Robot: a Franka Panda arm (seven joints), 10 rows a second.
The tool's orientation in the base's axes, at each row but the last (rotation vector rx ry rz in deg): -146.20, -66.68, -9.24; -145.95, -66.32, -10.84; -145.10, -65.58, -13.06; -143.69, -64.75, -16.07; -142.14, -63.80, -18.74; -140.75, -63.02, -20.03; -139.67, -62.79, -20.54; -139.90, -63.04, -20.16; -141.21, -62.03, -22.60; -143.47, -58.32, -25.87; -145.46, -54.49, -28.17; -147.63, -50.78, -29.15
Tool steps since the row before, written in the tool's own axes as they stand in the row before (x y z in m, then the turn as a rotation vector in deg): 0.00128, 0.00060, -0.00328, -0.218, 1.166, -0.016; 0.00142, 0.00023, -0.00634, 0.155, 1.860, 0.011; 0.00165, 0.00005, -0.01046, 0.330, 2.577, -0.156; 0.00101, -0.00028, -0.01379, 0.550, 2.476, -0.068; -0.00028, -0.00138, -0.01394, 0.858, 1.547, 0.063; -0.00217, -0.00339, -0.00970, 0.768, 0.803, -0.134; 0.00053, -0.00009, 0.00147, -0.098, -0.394, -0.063; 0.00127, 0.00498, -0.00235, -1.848, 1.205, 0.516; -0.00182, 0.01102, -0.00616, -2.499, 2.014, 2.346; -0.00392, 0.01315, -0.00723, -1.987, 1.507, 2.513; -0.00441, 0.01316, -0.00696, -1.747, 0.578, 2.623; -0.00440, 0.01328, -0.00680, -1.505, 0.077, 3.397
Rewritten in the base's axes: 0.00141, -0.00058, 0.00323, 0.732, -0.874, -0.328; 0.00122, -0.00139, 0.00623, 1.499, -1.026, -0.429; 0.00111, -0.00285, 0.01014, 2.153, -1.406, -0.403; 0.00008, -0.00485, 0.01295, 2.224, -1.159, -0.386; -0.00190, -0.00560, 0.01270, 1.731, -0.338, -0.146; -0.00451, -0.00399, 0.00861, 1.101, -0.045, 0.196; 0.00036, 0.00112, -0.00104, -0.365, 0.138, 0.128; 0.00448, -0.00325, 0.00114, -0.266, -1.652, -1.528; 0.00651, -0.01083, 0.00176, 0.074, -1.676, -3.604; 0.00570, -0.01435, 0.00143, 0.084, -0.963, -3.406; 0.00452, -0.01482, 0.00104, -0.356, -0.134, -3.181; 0.00381, -0.01505, 0.00098, -0.333, 0.705, -3.634
